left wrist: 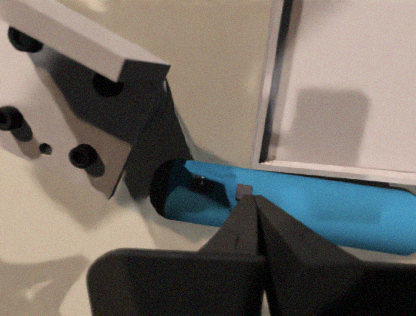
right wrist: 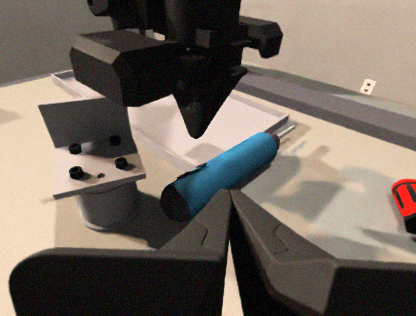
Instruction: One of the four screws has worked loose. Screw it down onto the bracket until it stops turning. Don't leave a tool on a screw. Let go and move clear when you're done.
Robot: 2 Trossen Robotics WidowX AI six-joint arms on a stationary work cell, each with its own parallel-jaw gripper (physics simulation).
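Frame: origin at the left arm's base, x ahead, y left, z up, level; metres.
Where they show: left gripper, between the fingertips: (left wrist: 251, 204) (right wrist: 195, 136); right gripper, between the fingertips: (right wrist: 228, 199).
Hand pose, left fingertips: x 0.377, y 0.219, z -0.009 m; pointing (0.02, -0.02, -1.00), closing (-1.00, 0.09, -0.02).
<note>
After its pixels a point has its place.
The light metal bracket (left wrist: 114, 150) @[x 0.438, y 0.192, z -0.012 m] (right wrist: 87, 122) @[x 0.444, y 0.143, z 0.010 m] has an upright flange and carries black screws at its corners (left wrist: 83, 156) @[x 0.451, y 0.193, z -0.009 m] (right wrist: 121, 163) @[x 0.454, y 0.197, z -0.006 m]. I cannot tell which one is loose. A blue electric screwdriver (left wrist: 320, 210) @[x 0.335, y 0.241, z -0.039 m] (right wrist: 227, 165) @[x 0.364, y 0.253, z -0.039 m] lies on the table beside the bracket's stand, its dark butt end towards the stand and its bit pointing away. My left gripper (left wrist: 251, 204) @[x 0.377, y 0.219, z -0.009 m] (right wrist: 195, 136) @[x 0.377, y 0.219, z -0.009 m] is shut and empty, its tips above the blue handle. My right gripper (right wrist: 228, 199) @[x 0.483, y 0.314, z 0.051 m] is shut and empty, in front of the handle in its own view.
A round grey stand (right wrist: 107, 207) @[x 0.474, y 0.192, z -0.047 m] holds the bracket up. A shallow pale tray (left wrist: 340, 173) @[x 0.316, y 0.228, z -0.062 m] (right wrist: 167, 117) @[x 0.279, y 0.088, z -0.074 m] lies alongside the blue screwdriver. A red and black object (right wrist: 406, 201) @[x 0.279, y 0.424, z -0.057 m] is at the right edge of the right wrist view. A grey frame bar (right wrist: 330, 105) @[x 0.083, y 0.303, z -0.058 m] runs behind.
</note>
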